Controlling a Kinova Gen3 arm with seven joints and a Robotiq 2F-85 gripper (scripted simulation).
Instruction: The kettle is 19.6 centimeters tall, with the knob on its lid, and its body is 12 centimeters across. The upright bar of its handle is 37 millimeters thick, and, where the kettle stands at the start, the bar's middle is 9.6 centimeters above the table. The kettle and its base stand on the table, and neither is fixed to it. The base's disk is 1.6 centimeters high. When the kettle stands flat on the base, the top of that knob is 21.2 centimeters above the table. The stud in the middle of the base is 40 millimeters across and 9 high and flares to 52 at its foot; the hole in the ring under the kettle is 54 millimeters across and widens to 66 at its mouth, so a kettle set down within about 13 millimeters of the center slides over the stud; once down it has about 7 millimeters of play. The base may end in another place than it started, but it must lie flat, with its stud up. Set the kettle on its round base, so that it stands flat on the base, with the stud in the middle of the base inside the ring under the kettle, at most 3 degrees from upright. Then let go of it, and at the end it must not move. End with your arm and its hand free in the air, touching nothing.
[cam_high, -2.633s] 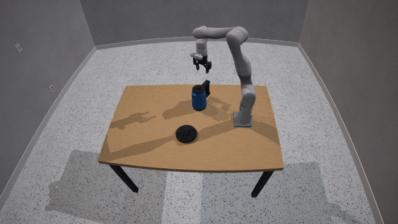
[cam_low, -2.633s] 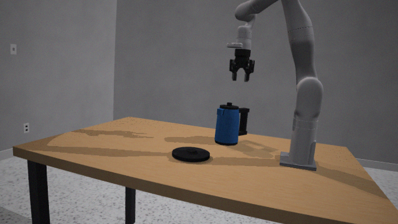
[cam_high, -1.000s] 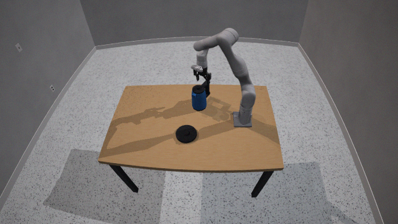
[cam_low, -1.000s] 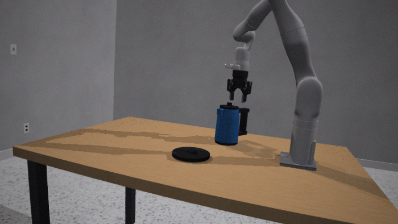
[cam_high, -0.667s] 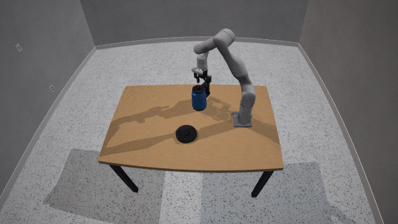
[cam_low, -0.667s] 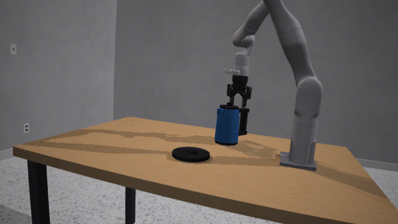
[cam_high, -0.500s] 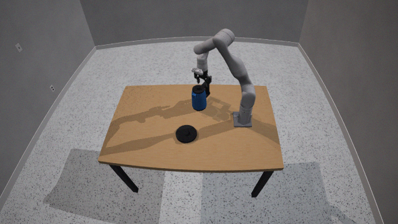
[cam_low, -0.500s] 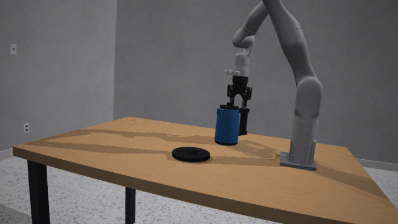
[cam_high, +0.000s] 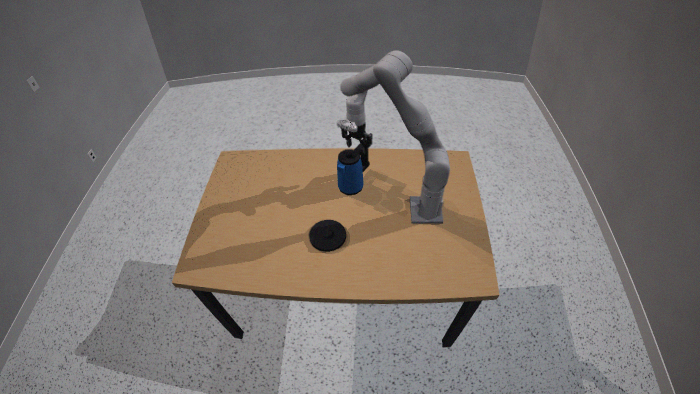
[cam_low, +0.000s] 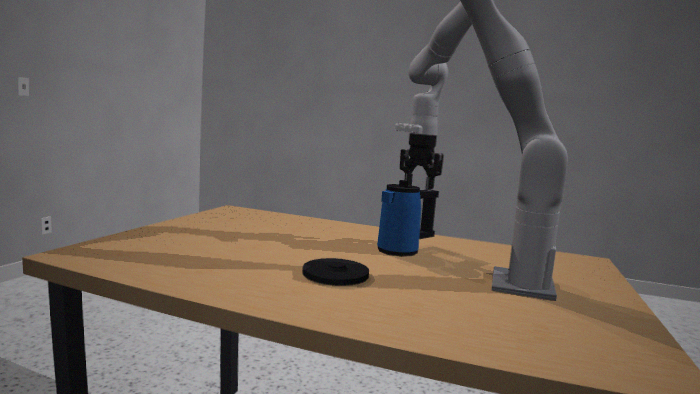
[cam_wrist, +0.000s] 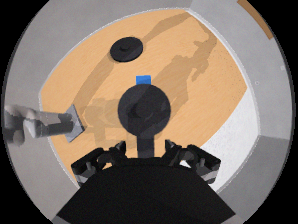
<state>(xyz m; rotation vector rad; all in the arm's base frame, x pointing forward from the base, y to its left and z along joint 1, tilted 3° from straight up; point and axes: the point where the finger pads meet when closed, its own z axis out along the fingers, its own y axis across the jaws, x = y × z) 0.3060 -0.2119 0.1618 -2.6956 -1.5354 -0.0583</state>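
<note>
Now: hand 1 cm short of the blue kettle, 2 cm to the right of it and 9 cm above it. From my hand the other things lie so: round black base: 11 cm ahead, 33 cm to the left, 17 cm below.
</note>
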